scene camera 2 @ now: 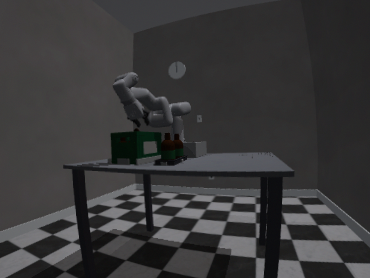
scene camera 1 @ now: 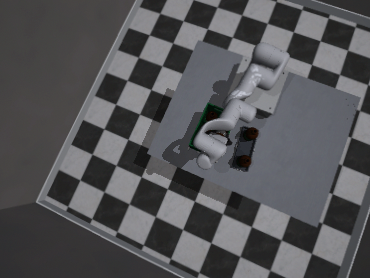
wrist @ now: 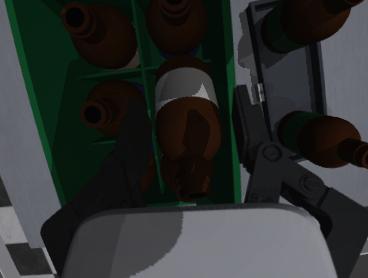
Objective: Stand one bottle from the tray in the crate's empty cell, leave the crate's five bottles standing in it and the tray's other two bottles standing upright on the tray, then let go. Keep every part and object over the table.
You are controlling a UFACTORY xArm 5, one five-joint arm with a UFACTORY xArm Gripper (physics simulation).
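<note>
The green crate holds several brown bottles. In the wrist view a white-labelled bottle leans strongly in the right column, side showing, its neck end toward the gripper and overlapping another bottle there; which neck is whose is unclear. Bottles stand in other cells; one more is partly behind the left finger. My gripper is open above the crate, its fingers either side of the leaning bottle. Two bottles stand on the dark tray.
The tray lies close beside the crate's right wall in the wrist view. The arm hides much of the crate in the first scene view. The grey table carries the robot's pale base block behind them.
</note>
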